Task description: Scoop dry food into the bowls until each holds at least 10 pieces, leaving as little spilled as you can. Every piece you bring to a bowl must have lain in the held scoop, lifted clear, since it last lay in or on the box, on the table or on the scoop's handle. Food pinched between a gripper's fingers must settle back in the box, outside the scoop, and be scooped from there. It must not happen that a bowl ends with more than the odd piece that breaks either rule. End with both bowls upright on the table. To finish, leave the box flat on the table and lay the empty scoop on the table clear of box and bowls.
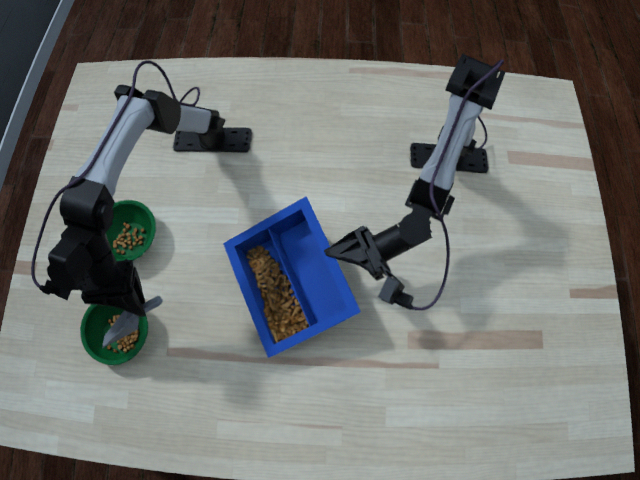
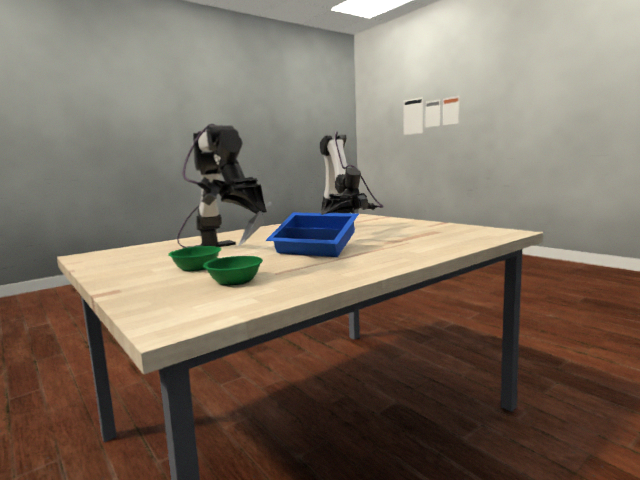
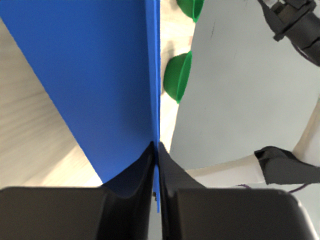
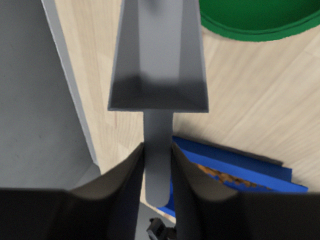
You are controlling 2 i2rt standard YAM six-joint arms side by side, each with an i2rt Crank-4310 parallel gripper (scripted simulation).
Note:
In view: the left gripper [image 1: 325, 253], the right gripper [image 1: 143, 312], a blue box [image 1: 316, 290], a green bowl [image 1: 136, 214], a grey scoop [image 4: 159, 69] and a green bowl [image 1: 94, 325].
The blue box shows as well in image 2 [image 2: 295, 235], in image 3 [image 3: 102, 72] and in image 4 [image 4: 247, 168]. The left gripper is seen too in image 3 [image 3: 156, 144]. The right gripper also shows in image 2 [image 2: 263, 213] and in image 4 [image 4: 158, 145].

